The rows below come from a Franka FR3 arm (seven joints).
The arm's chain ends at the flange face. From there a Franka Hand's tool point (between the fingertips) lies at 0.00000 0.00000 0.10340 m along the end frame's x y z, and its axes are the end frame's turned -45 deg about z.
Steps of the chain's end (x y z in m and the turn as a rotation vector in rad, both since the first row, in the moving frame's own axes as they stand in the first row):
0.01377 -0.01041 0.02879 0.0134 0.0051 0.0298
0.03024 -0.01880 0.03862 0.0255 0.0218 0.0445
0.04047 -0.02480 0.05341 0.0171 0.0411 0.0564
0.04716 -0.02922 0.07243 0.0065 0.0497 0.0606
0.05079 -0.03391 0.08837 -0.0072 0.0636 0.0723
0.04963 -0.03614 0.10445 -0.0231 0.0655 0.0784
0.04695 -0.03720 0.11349 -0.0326 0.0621 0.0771
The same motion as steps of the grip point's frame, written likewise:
0.01846 0.00179 0.02878 0.0059 0.0131 0.0298
0.03814 0.00790 0.03856 0.0026 0.0334 0.0445
0.05036 0.01295 0.05331 -0.0170 0.0412 0.0564
0.05802 0.01597 0.07230 -0.0305 0.0397 0.0606
0.06382 0.01725 0.08816 -0.0501 0.0399 0.0723
0.06349 0.01613 0.10420 -0.0626 0.0300 0.0784
0.06139 0.01389 0.11324 -0.0670 0.0209 0.0771

